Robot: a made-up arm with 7 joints.
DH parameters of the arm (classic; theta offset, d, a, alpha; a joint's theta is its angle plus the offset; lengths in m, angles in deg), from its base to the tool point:
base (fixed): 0 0.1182 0 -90
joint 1: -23.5 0 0.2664 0
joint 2: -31.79 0 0.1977 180
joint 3: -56.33 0 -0.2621 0
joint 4: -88.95 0.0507 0.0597 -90
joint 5: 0 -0.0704 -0.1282 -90
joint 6: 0 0.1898 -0.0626 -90
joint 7: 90 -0.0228 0.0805 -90
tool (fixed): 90 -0.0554 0 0
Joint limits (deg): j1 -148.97..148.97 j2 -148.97..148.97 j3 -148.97..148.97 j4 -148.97..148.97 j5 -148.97..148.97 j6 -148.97..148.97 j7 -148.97..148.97
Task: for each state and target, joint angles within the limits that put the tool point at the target. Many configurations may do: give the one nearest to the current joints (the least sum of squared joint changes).
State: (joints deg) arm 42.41 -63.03 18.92 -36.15 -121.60 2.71 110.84
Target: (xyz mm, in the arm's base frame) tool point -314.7 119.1 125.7
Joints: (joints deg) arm 55.14 -65.54 -14.96 -63.00 -117.95 -12.98 120.55
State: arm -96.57 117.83 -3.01 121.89 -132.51 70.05 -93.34
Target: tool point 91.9 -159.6 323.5
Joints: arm -91.85 140.44 -5.44 98.40 -135.97 72.52 -93.66
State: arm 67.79 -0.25 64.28 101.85 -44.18 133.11 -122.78
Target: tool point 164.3 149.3 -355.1
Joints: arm 93.98 11.96 63.93 85.52 -65.91 135.38 -123.44
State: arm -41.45 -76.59 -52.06 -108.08 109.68 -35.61 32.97
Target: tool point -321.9 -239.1 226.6
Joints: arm -49.65 -69.09 -61.70 -104.68 103.87 -38.44 18.60
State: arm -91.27 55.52 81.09 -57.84 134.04 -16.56 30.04
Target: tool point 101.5 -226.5 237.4
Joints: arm -98.07 50.47 82.15 -56.49 144.85 -13.57 19.57
